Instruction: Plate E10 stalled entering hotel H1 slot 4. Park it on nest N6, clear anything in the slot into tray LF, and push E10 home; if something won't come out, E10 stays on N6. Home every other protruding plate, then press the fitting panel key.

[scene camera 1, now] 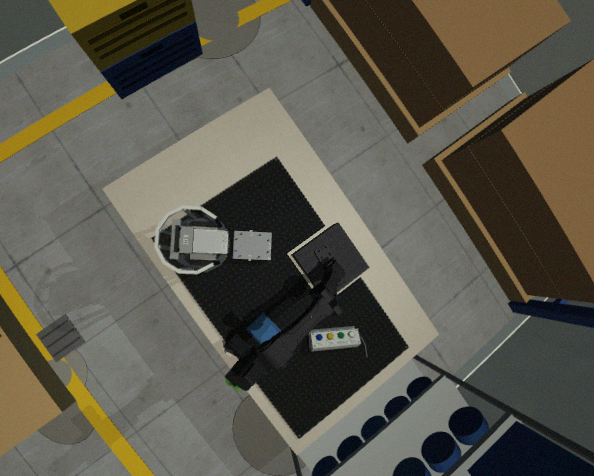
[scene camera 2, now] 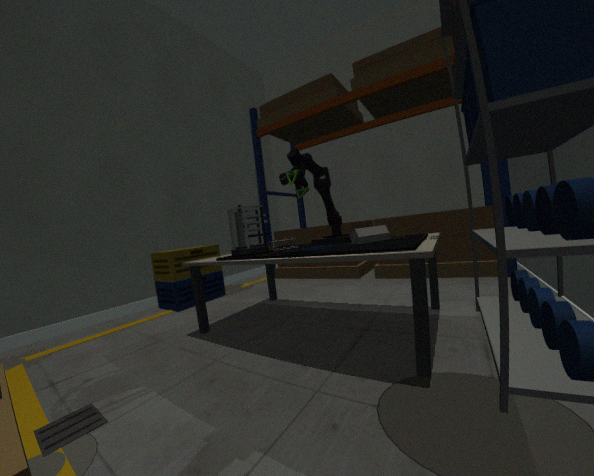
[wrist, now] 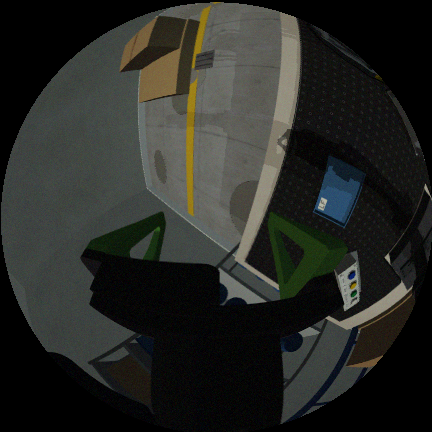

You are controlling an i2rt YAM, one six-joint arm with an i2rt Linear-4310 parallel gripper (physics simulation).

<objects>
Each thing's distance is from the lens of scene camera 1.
slotted plate rack (scene camera 1: pixel 174 235): 1.13 m
</objects>
